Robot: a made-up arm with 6 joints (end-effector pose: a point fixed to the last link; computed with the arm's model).
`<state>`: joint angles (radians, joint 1 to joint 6).
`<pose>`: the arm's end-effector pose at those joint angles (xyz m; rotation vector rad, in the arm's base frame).
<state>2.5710 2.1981 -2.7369 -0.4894 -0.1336 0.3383</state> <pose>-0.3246 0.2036 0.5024 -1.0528 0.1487 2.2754</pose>
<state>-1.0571 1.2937 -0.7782 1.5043 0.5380 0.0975</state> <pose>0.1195 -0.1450 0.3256 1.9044 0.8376 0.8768</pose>
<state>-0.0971 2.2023 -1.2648 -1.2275 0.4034 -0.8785</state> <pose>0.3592 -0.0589 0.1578 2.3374 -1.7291 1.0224</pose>
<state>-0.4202 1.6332 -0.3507 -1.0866 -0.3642 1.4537</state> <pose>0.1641 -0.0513 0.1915 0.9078 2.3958 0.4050</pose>
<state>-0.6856 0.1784 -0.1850 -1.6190 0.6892 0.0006</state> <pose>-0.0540 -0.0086 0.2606 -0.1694 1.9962 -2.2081</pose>
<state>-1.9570 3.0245 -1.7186 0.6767 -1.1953 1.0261</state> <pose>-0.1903 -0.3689 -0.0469 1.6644 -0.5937 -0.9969</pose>
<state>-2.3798 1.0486 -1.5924 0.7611 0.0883 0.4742</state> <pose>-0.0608 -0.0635 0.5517 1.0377 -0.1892 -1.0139</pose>
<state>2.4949 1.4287 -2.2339 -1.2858 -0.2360 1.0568</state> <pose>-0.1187 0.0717 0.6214 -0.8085 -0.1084 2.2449</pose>
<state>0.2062 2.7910 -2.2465 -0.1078 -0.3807 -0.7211</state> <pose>0.5021 0.1076 0.1208 -0.8461 1.4368 -0.4347</pose>
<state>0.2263 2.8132 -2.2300 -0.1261 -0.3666 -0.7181</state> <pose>0.4979 0.1176 0.1046 -0.9003 1.4657 -0.4151</pose>
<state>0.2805 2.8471 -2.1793 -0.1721 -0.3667 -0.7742</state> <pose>0.4846 0.1437 0.0755 -1.0688 1.4585 -0.4135</pose>
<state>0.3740 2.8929 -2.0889 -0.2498 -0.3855 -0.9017</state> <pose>0.4552 0.1850 0.0337 -1.3695 1.3658 -0.4221</pose>
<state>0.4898 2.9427 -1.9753 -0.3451 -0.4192 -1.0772</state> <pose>0.4096 0.2283 -0.0114 -1.7281 1.1492 -0.4190</pose>
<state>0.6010 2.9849 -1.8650 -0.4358 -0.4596 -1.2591</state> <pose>0.3586 0.2604 -0.0482 -2.0285 0.8432 -0.3950</pose>
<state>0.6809 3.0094 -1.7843 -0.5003 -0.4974 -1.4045</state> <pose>0.3195 0.2777 -0.0695 -2.1981 0.5608 -0.3687</pose>
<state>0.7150 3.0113 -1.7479 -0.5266 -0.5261 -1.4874</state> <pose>0.3034 0.2848 -0.0741 -2.2448 0.4037 -0.3680</pose>
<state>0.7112 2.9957 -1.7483 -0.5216 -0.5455 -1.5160</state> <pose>0.3072 0.2865 -0.0665 -2.2183 0.3713 -0.3970</pose>
